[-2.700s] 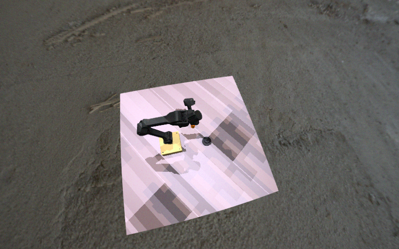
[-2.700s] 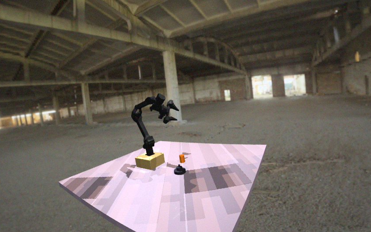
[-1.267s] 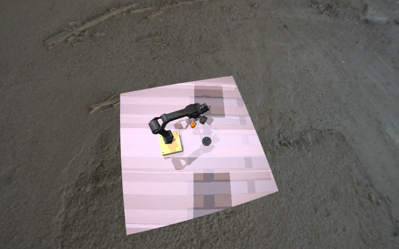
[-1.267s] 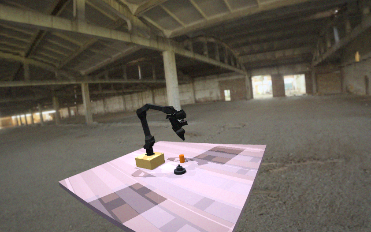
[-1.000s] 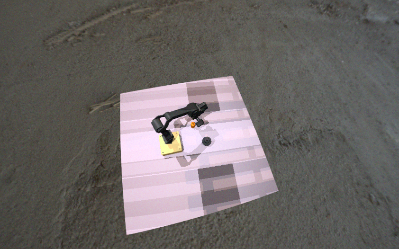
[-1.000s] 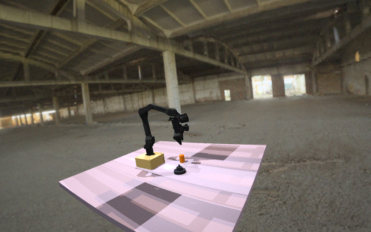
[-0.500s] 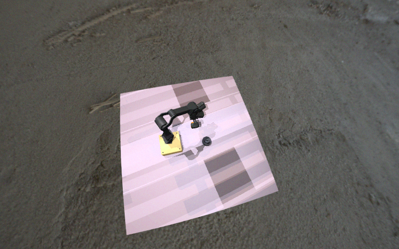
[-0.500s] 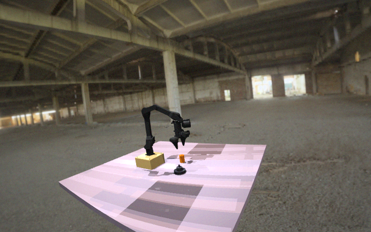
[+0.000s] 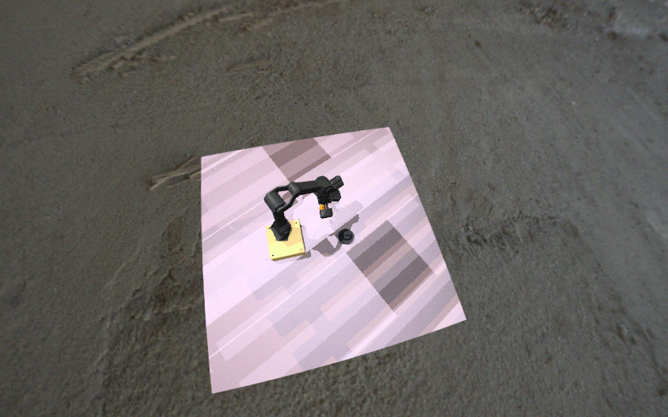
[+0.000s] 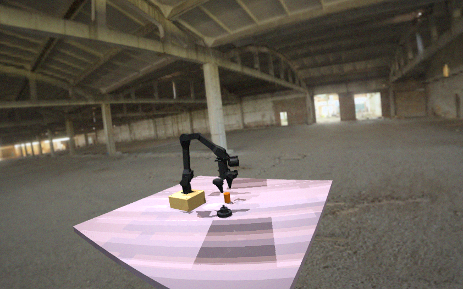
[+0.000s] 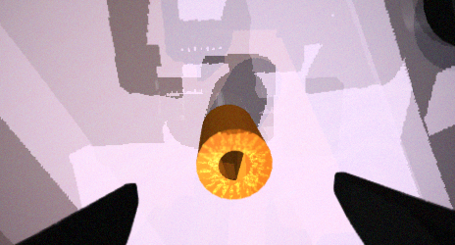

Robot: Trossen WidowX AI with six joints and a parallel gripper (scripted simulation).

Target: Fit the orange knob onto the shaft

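My gripper tip is 5 cm above the orange knob. The rest, counted from my gripper tip: round pedestal (16 cm to the right, 12 cm ahead, 5 cm below).
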